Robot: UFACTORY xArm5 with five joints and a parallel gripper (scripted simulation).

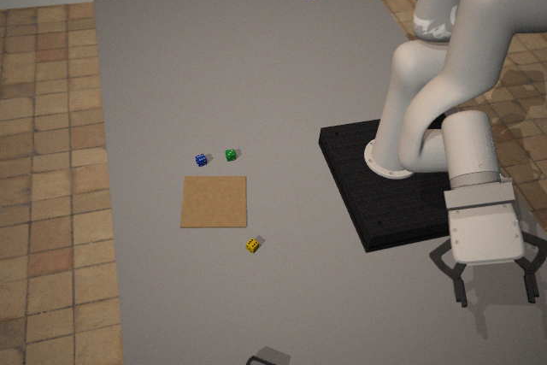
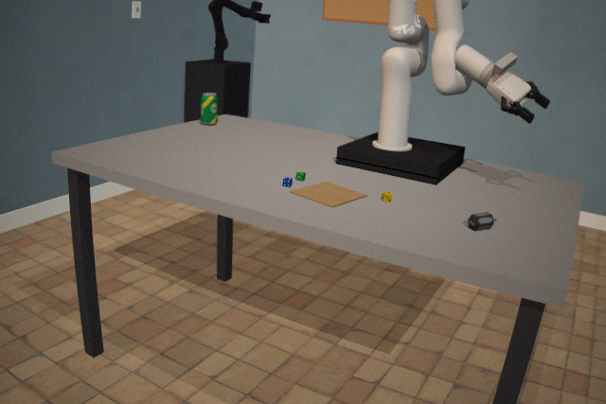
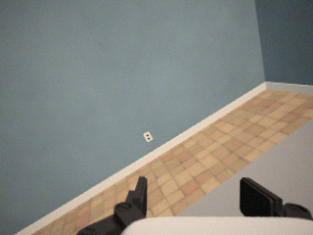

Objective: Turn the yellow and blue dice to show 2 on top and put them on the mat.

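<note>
Right now my hand is 260 mm short of the yellow die, 330 mm to the left of it and 240 mm above it. From my hand the other things lie so: blue die (310 mm ahead, 590 mm to the right, 240 mm below); then green die (240 mm ahead, 590 mm to the right, 240 mm below); then mat (310 mm ahead, 470 mm to the right, 250 mm below).
</note>
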